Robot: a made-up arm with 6 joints.
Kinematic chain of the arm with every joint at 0, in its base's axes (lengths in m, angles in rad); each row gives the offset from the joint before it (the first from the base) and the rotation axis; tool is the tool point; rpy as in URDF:
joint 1: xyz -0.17 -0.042 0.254 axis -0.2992 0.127 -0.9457
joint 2: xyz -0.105 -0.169 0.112 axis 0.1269 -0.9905 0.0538
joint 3: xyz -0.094 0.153 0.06 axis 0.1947 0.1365 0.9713
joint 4: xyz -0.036 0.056 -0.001 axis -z
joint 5: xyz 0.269 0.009 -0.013 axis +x
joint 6: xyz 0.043 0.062 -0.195 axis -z
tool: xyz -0.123 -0.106 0.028 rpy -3.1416 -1.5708 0
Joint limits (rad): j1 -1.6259..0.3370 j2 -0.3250..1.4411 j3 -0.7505..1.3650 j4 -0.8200..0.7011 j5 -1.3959..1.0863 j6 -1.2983..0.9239
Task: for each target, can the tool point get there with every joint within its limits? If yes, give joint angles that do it. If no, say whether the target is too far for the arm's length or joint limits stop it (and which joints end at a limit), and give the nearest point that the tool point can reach.
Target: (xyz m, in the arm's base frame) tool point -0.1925 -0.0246 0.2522
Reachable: yes | joints -0.0175 -0.1651 -0.0723 -0.4252 -0.3019 -0.1161
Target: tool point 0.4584 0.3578 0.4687
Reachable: no: joint limits stop it (at a limit: joint 1, joint 4, joint 5, joint 6) | nearest point 0.0517 0.1857 0.4048 | short by 0.446 m
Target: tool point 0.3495 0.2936 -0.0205
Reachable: no: joint limits stop it (at a limit: joint 1, joint 4, joint 5, joint 6) | nearest point 0.0161 0.1631 0.1784 | short by 0.410 m
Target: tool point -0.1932 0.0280 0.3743
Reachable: yes | joints -1.3565 0.5630 0.5485 0.2475 0.0923 -0.9267
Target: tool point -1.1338 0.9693 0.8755
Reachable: no: too far | nearest point -0.6137 0.3829 0.5175 | short by 0.862 m
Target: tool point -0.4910 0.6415 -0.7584
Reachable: no: too far | nearest point -0.3766 0.2392 -0.1013 | short by 0.779 m
